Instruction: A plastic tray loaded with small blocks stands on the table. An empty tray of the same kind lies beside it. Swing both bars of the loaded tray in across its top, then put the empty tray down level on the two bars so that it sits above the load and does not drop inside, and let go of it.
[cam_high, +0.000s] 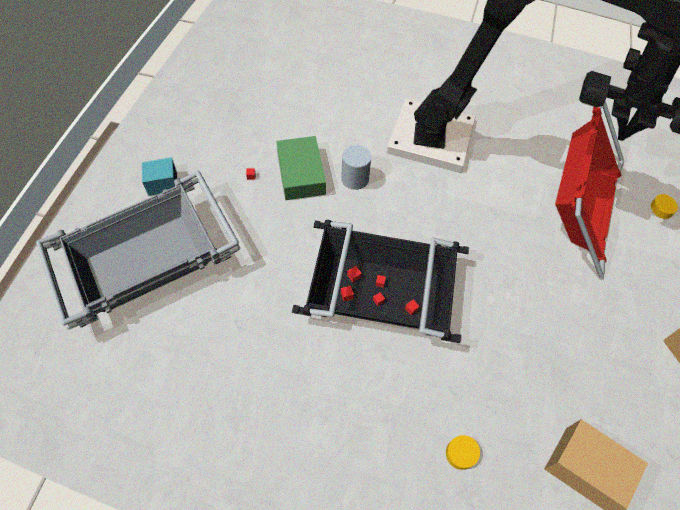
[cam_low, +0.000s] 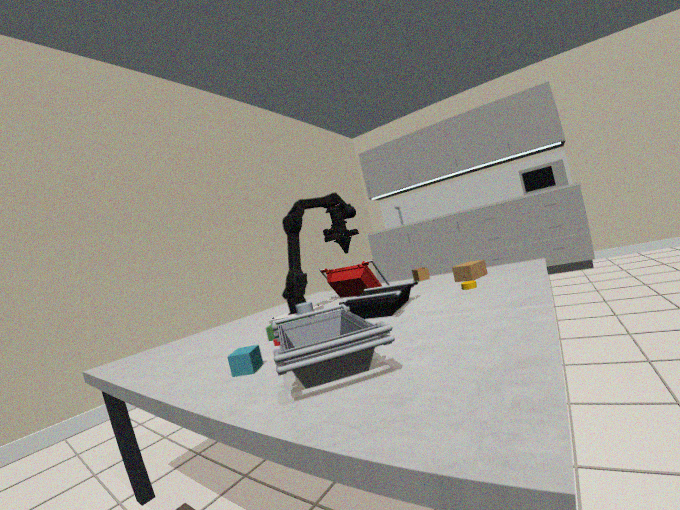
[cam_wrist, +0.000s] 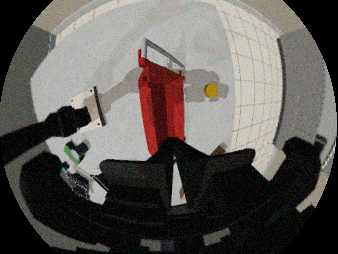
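Now: the red tray 10 mm to the left of my gripper tip and 130 mm below it. Round my gripper tip: tan box (520 mm ahead, 10 mm to the right, 170 mm below); green block (20 mm ahead, 560 mm to the right, 180 mm below); grey cylinder (20 mm ahead, 450 mm to the right, 170 mm below).
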